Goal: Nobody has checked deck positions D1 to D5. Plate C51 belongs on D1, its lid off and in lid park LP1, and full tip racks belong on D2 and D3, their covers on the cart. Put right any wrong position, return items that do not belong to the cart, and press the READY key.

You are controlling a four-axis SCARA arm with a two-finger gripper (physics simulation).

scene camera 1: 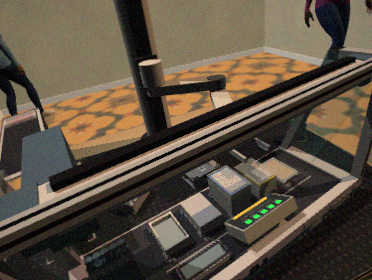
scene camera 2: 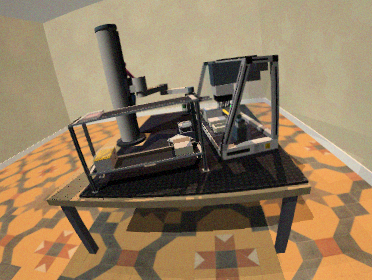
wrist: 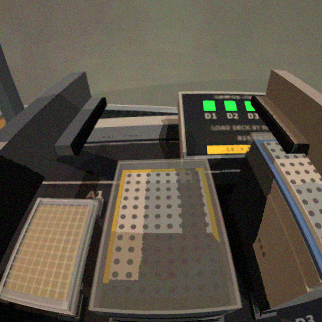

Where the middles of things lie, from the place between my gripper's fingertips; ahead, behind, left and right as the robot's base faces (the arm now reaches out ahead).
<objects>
My hand is 15 cm above the tan well plate [wrist: 50, 253], 13 cm to the right of it and 5 cm past it.
</objects>
